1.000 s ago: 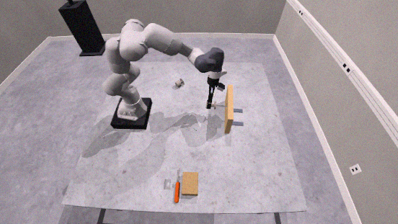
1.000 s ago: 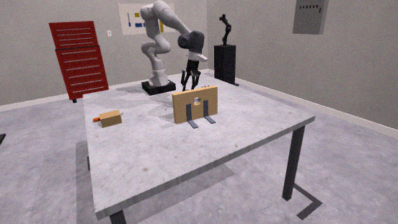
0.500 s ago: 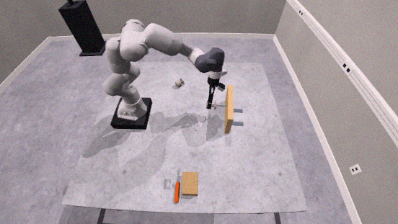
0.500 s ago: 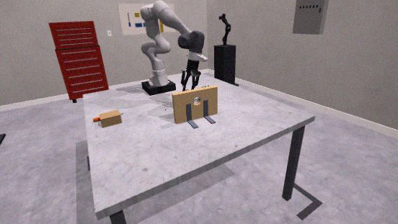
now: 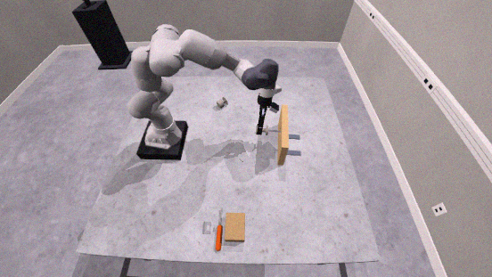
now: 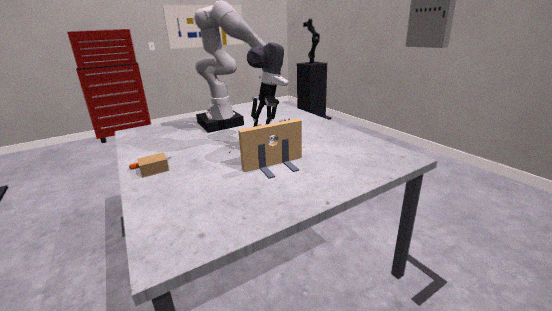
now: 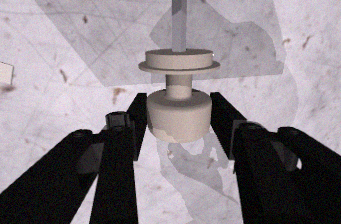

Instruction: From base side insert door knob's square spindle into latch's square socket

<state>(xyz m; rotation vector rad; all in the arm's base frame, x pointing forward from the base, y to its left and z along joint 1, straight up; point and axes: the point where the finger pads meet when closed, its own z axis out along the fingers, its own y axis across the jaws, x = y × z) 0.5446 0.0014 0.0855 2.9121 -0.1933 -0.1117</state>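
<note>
The latch socket is 13 cm ahead of my hand, 2 cm to the right of it and 2 cm below it. Round my hand: wooden block (14 cm behind, 51 cm to the right, 12 cm below); then upright wooden panel (13 cm ahead, 2 cm to the right, 4 cm below); then pale chip (5 cm ahead, 20 cm to the left, 15 cm below).
</note>
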